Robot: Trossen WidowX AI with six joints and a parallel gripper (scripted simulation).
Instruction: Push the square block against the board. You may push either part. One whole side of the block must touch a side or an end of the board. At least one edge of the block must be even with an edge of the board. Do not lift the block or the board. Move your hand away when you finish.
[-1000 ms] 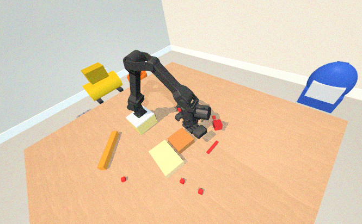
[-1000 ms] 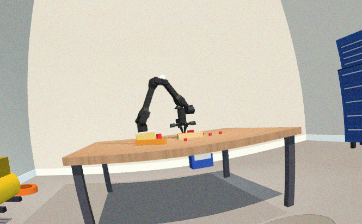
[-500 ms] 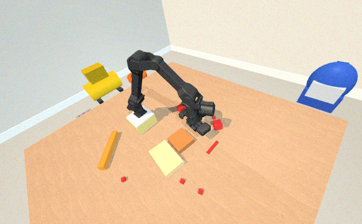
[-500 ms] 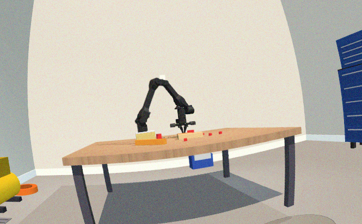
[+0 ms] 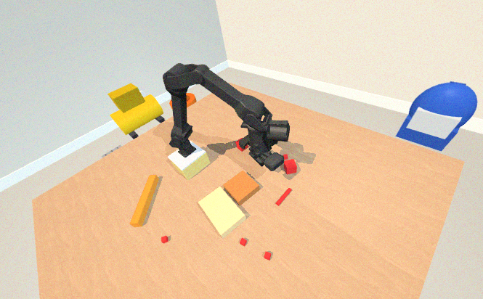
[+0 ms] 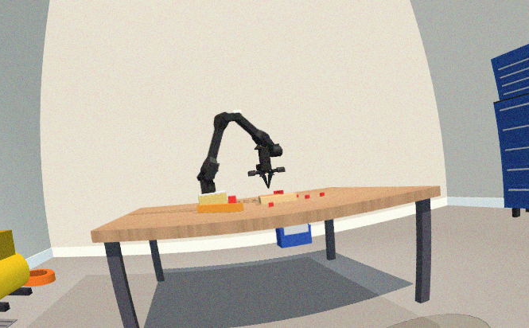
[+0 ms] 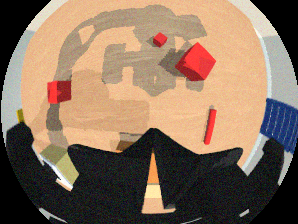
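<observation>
Right now the orange square block is 11 cm to the right of my gripper tip, 4 cm below it and 2 cm behind it. Round my gripper tip: long orange bar 40 cm to the right, 30 cm behind, 4 cm below; then red strip 13 cm ahead, 5 cm below, 3 cm to the right; then pale yellow board 22 cm to the right, 4 cm below, 1 cm behind.
</observation>
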